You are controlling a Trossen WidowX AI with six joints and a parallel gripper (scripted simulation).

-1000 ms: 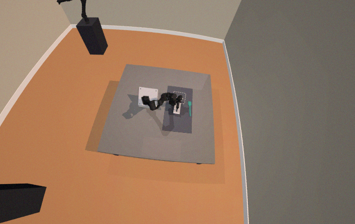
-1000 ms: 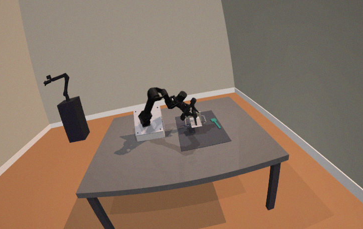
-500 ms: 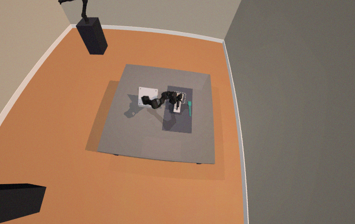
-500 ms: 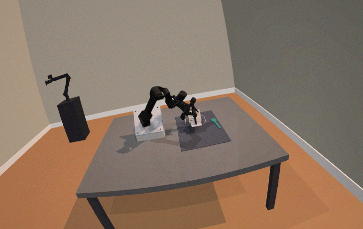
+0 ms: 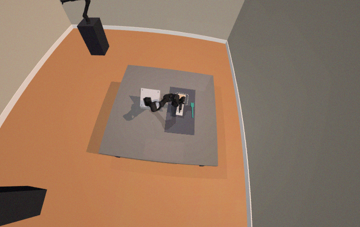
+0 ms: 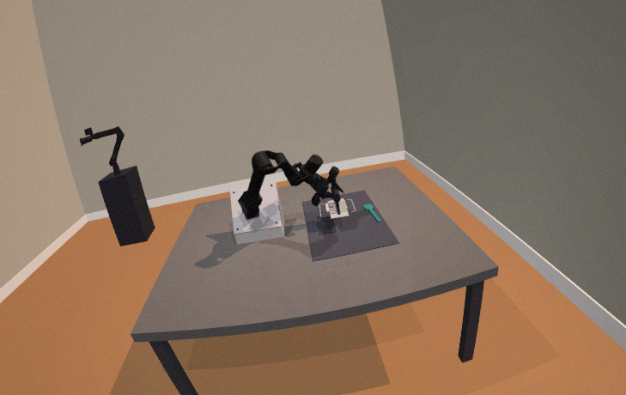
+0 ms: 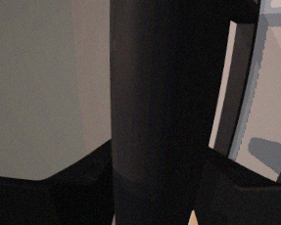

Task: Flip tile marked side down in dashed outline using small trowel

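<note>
The dark mat lies 14 cm below my gripper tip, 1 cm to the left of it and 1 cm behind it. Also, from my gripper tip: trowel: 3 cm behind, 1 cm to the left, 1 cm below; then tile: 17 cm to the left, 11 cm below, 1 cm behind.
</note>
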